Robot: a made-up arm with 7 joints.
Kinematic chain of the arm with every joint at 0, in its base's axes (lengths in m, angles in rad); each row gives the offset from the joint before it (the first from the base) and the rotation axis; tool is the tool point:
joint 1: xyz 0 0 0 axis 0 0.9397 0.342
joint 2: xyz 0 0 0 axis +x
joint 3: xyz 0 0 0 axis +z
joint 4: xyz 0.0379 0 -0.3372 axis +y
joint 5: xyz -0.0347 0 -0.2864 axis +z
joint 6: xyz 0 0 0 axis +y
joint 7: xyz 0 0 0 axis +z
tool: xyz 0 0 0
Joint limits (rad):
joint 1: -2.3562..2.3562
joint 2: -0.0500..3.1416
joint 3: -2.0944..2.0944
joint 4: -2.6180..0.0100
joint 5: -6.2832..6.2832
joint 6: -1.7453..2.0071
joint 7: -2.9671..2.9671
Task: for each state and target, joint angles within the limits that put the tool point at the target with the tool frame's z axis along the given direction. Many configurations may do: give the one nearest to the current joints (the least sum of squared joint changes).
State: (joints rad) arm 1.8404 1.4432 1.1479 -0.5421 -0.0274 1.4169 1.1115
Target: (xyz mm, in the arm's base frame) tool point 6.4 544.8 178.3 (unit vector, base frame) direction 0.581 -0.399 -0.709
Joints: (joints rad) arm 1.9753 1.4466 1.5169 -1.0753 -0.2406 1.4942 1.1115
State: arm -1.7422 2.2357 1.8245 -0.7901 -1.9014 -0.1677 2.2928
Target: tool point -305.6 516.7 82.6 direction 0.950 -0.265 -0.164
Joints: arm -1.5841 2.1383 2.0382 -0.7635 -1.1909 -0.5129 2.2928
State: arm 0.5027 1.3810 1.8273 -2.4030 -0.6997 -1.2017 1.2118
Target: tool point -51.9 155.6 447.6 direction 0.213 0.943 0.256
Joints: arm 0.3148 2.0765 2.0944 -1.6552 0.1229 -1.2284 1.2118
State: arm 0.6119 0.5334 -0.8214 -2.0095 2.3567 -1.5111 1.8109
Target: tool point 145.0 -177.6 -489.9 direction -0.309 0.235 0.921
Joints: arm 0.1590 0.0812 -0.8265 -1.3013 2.9994 -0.7451 1.8109
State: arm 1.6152 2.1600 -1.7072 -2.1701 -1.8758 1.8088 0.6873
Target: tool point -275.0 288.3 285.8 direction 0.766 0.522 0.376
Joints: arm 1.8036 1.9242 -1.8900 -1.5868 -2.4107 0.9671 0.6873
